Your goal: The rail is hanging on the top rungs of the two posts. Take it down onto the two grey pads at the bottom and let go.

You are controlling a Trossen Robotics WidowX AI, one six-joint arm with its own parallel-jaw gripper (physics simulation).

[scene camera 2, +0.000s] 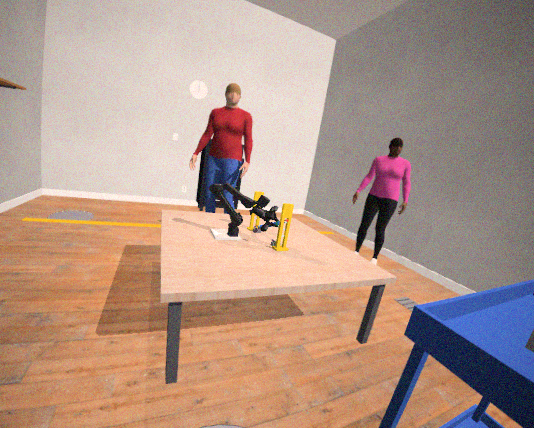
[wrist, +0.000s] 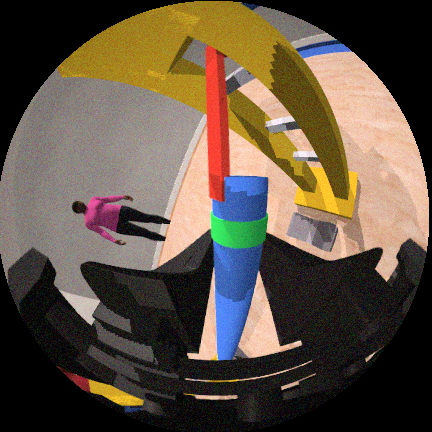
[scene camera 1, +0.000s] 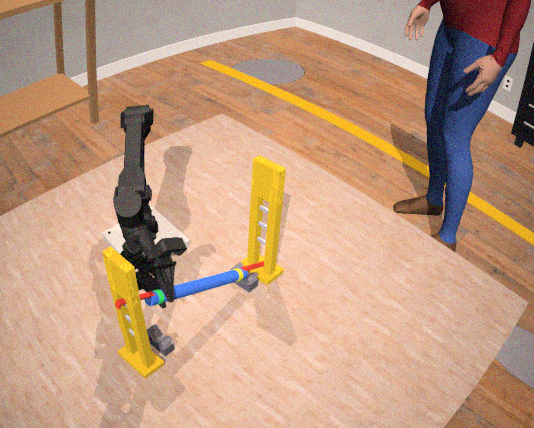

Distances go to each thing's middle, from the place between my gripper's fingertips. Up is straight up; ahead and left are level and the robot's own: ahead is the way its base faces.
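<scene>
My hand's 3 cm above the blue rail (scene camera 1: 189, 288), and it's 11 cm to the right of the rail and 1 cm beyond it.
</scene>
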